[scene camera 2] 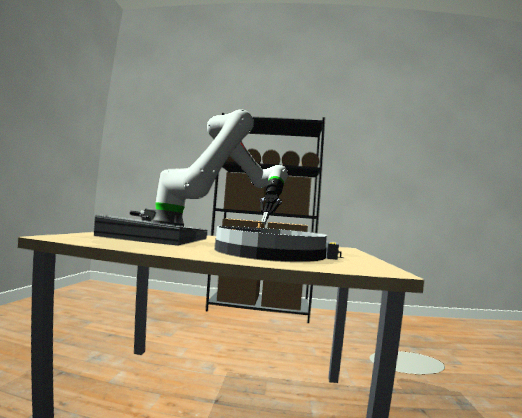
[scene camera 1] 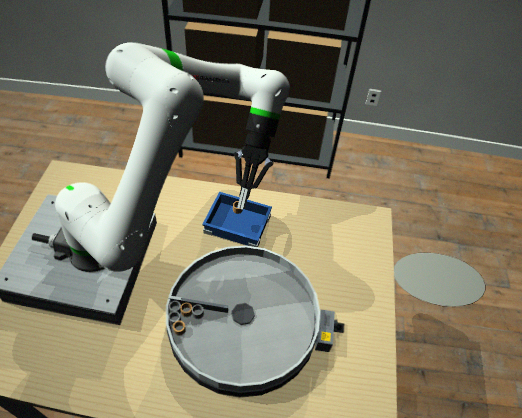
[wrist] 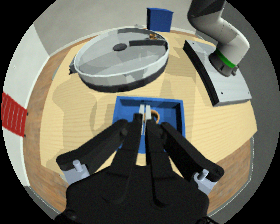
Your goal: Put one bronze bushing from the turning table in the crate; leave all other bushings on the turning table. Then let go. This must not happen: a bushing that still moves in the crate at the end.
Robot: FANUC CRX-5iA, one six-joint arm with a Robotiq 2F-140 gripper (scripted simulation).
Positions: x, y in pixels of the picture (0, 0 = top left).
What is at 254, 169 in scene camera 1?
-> My gripper.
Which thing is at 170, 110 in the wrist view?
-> A blue crate.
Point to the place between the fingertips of my gripper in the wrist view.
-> At 144, 111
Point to a blue crate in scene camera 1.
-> At 246, 228
